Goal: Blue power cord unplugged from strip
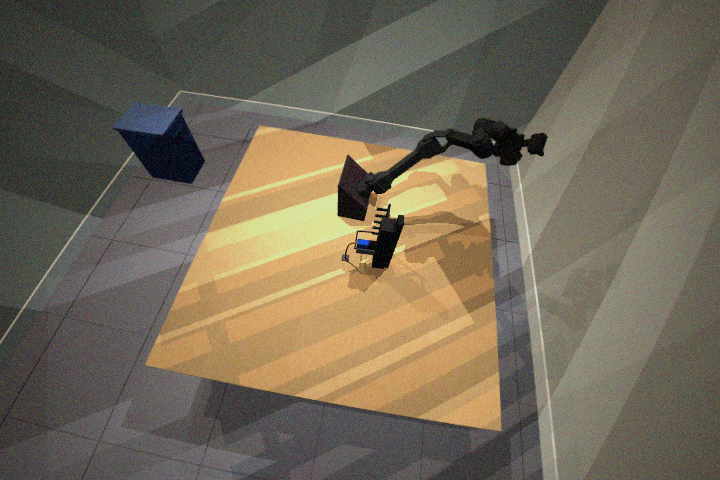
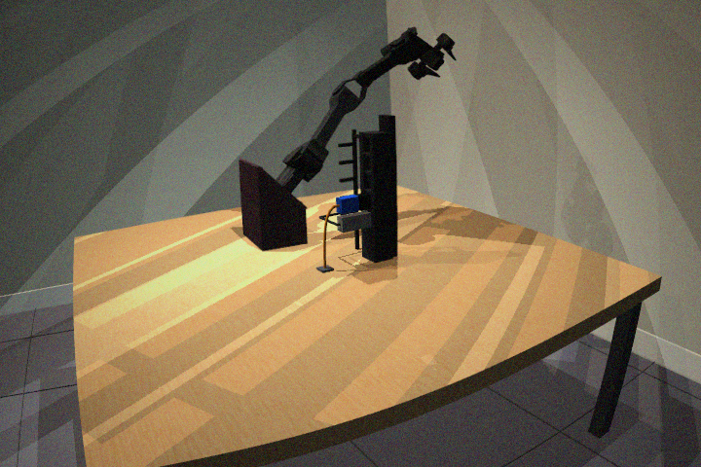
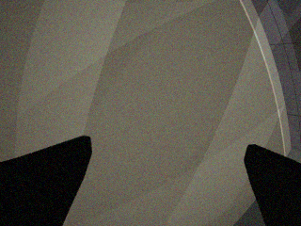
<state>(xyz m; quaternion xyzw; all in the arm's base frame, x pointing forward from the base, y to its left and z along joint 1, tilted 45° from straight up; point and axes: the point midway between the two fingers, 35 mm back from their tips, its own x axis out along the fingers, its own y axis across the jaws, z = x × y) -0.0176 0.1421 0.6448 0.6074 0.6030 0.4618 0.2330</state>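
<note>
My gripper tip is now 30 cm short of the blue plug, 50 cm to the left of it and 33 cm above it.
</note>
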